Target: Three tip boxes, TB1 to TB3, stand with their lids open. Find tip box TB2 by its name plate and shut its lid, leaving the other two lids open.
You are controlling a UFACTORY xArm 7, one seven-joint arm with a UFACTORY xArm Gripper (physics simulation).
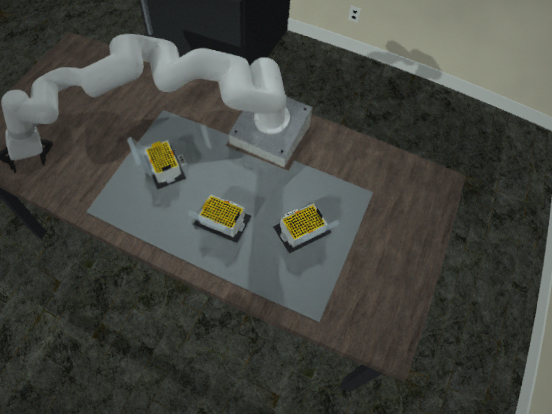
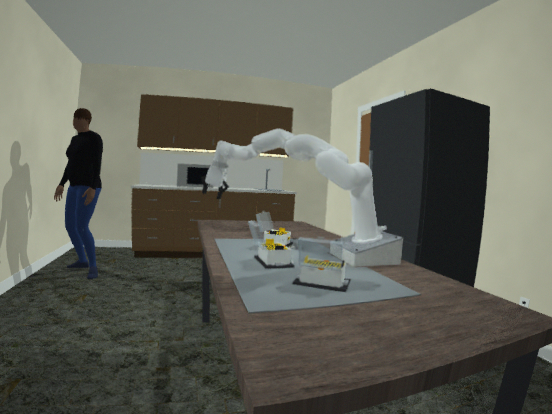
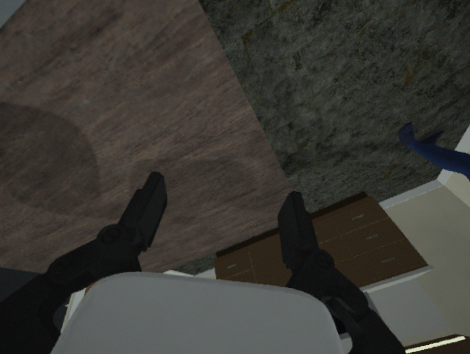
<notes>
The pictures show: the gripper and a grey mat.
</notes>
